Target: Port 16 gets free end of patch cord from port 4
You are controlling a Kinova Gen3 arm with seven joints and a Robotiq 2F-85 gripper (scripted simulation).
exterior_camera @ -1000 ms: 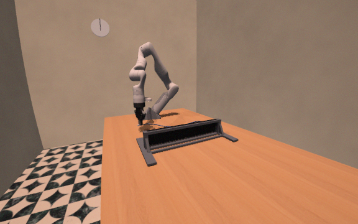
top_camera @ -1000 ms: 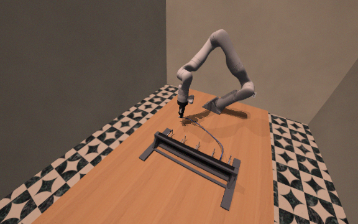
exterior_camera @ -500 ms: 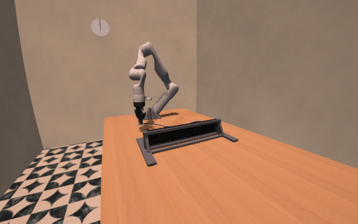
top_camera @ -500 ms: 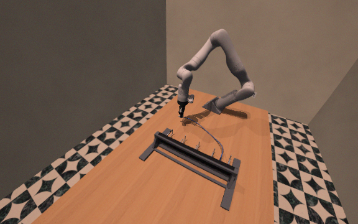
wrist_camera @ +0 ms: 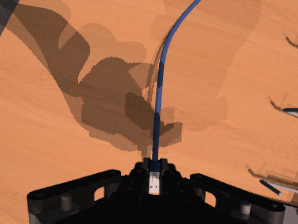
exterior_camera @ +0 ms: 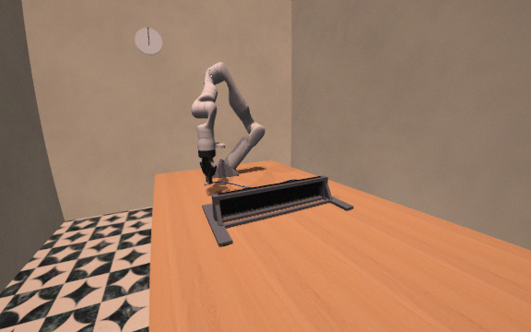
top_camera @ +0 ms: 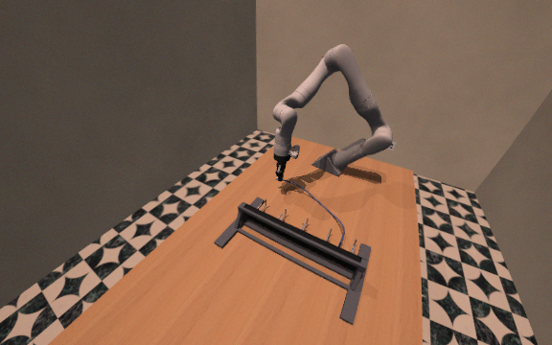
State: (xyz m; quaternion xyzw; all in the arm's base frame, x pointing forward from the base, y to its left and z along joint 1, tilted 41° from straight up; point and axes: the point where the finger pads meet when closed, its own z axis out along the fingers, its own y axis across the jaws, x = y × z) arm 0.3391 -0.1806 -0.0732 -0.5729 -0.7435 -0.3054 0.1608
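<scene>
Now: the patch cord plug 1 cm to the right of my hand and 1 cm below it.
</scene>
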